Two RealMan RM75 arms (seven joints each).
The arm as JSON. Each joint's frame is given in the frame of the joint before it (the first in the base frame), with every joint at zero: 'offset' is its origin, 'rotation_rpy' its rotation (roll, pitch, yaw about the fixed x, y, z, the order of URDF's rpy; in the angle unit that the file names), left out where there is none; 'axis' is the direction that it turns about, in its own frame. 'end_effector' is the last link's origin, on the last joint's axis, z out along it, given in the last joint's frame.
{
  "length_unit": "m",
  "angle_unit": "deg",
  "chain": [
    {
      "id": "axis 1",
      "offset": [
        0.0,
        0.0,
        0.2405
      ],
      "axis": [
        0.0,
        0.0,
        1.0
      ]
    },
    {
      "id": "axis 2",
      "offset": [
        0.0,
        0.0,
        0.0
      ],
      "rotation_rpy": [
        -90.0,
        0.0,
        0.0
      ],
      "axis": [
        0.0,
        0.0,
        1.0
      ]
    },
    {
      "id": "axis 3",
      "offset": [
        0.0,
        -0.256,
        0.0
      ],
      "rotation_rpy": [
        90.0,
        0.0,
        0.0
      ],
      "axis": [
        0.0,
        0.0,
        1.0
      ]
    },
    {
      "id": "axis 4",
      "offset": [
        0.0,
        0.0,
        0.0
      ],
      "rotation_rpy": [
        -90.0,
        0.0,
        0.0
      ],
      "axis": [
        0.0,
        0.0,
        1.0
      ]
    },
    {
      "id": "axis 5",
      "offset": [
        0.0,
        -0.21,
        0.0
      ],
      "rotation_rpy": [
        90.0,
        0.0,
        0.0
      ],
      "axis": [
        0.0,
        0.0,
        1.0
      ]
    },
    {
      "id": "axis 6",
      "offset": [
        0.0,
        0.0,
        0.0
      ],
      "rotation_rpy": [
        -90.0,
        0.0,
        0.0
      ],
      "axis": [
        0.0,
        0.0,
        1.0
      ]
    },
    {
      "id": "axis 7",
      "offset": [
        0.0,
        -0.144,
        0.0
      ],
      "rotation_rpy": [
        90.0,
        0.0,
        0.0
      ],
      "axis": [
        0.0,
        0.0,
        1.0
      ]
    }
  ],
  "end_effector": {
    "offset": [
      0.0,
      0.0,
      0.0
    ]
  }
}
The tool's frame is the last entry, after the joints.
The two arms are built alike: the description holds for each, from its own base.
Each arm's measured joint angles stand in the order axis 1, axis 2, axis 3, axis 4, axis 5, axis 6, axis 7.
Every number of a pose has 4 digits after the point. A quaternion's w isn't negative.
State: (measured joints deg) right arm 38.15 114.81 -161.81 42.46 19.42 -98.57 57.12; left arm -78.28 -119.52 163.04 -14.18 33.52 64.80 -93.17
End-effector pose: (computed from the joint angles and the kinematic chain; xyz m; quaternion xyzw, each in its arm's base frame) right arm 0.3381 0.3116 0.0744 -0.9299 0.1945 0.1572 0.2698; left arm -0.1469 0.4252 -0.0790 -0.9797 -0.1089 0.1562 0.0631
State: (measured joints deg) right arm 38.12 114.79 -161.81 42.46 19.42 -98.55 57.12; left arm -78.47 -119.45 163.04 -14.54 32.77 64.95 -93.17
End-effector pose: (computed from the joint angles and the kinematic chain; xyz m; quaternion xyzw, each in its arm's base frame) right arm 0.3384 0.3115 0.0746 -0.9298 0.1947 0.1569 0.2701; left arm -0.1447 0.4269 -0.0776 -0.9801 -0.1111 0.1509 0.0662
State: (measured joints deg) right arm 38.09 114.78 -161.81 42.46 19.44 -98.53 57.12; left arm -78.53 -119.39 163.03 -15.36 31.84 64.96 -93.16
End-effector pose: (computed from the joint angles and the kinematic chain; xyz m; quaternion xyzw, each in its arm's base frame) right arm 0.3386 0.3114 0.0747 -0.9297 0.1949 0.1568 0.2705; left arm -0.1439 0.4299 -0.0745 -0.9798 -0.1162 0.1450 0.0740
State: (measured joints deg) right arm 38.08 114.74 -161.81 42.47 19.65 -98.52 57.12; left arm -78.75 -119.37 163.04 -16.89 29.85 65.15 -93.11
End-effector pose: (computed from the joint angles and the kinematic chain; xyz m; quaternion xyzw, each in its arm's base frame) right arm 0.3385 0.3117 0.0754 -0.9292 0.1944 0.1576 0.2721; left arm -0.1411 0.4349 -0.0696 -0.9795 -0.1247 0.1319 0.0868
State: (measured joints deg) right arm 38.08 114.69 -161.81 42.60 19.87 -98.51 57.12; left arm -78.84 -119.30 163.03 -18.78 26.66 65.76 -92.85
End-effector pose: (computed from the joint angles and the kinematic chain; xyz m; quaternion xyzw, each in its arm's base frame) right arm 0.3386 0.3122 0.0766 -0.9286 0.1937 0.1576 0.2745; left arm -0.1370 0.4403 -0.0634 -0.9794 -0.1371 0.1093 0.1003
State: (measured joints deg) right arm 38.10 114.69 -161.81 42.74 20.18 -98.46 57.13; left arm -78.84 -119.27 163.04 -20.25 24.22 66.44 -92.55
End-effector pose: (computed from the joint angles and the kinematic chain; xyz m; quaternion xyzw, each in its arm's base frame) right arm 0.3384 0.3128 0.0775 -0.9278 0.1930 0.1582 0.2774; left arm -0.1343 0.4438 -0.0585 -0.9791 -0.1455 0.0918 0.1088
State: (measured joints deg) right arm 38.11 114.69 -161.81 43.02 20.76 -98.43 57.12; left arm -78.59 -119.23 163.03 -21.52 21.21 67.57 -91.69
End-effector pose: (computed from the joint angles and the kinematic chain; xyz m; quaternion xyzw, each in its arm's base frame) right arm 0.3382 0.3137 0.0794 -0.9263 0.1913 0.1593 0.2826; left arm -0.1315 0.4456 -0.0546 -0.9796 -0.1519 0.0691 0.1124
